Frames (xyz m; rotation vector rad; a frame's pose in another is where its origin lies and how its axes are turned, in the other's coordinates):
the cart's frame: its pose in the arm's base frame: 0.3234 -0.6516 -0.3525 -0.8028 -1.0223 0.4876
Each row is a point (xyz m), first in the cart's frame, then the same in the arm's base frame.
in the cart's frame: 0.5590 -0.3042 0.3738
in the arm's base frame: 0.2441 -0.3205 0.3023
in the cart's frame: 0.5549 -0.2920 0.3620
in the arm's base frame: 0.2528 -0.3199 0.2872
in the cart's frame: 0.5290 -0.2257 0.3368
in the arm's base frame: 0.2636 -0.3054 0.2139
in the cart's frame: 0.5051 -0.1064 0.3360
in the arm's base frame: 0.2538 -0.2477 0.1072
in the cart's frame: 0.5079 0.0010 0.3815
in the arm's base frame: 0.2149 -0.1623 0.0378
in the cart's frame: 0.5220 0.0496 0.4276
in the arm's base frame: 0.1804 -0.1057 0.0208
